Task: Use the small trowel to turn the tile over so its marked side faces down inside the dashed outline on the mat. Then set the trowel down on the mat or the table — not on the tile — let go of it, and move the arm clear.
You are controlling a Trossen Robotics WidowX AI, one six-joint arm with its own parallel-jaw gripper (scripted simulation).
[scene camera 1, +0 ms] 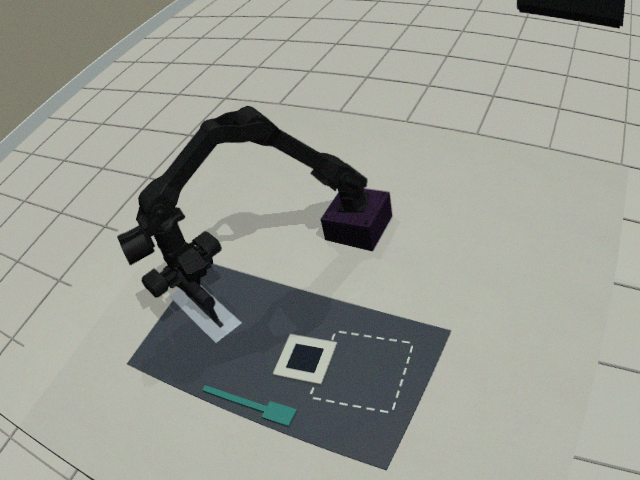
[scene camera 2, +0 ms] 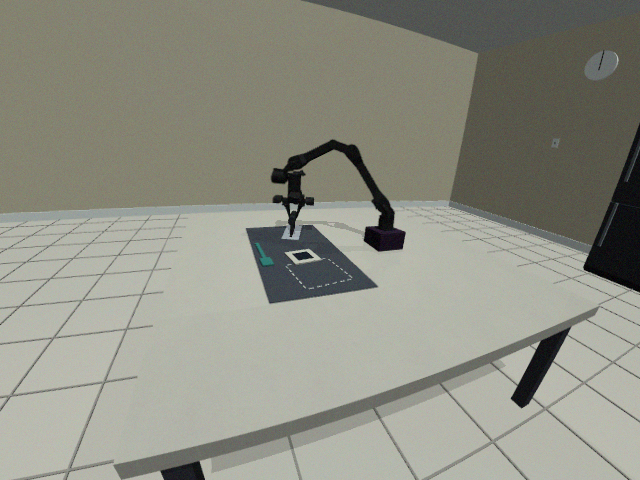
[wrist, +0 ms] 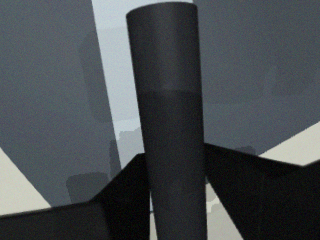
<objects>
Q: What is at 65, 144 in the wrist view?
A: A dark mat.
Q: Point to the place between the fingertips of the gripper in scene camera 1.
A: At 192, 288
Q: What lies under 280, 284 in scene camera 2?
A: A dark mat.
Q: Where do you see a dark mat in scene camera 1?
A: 365, 371
</objects>
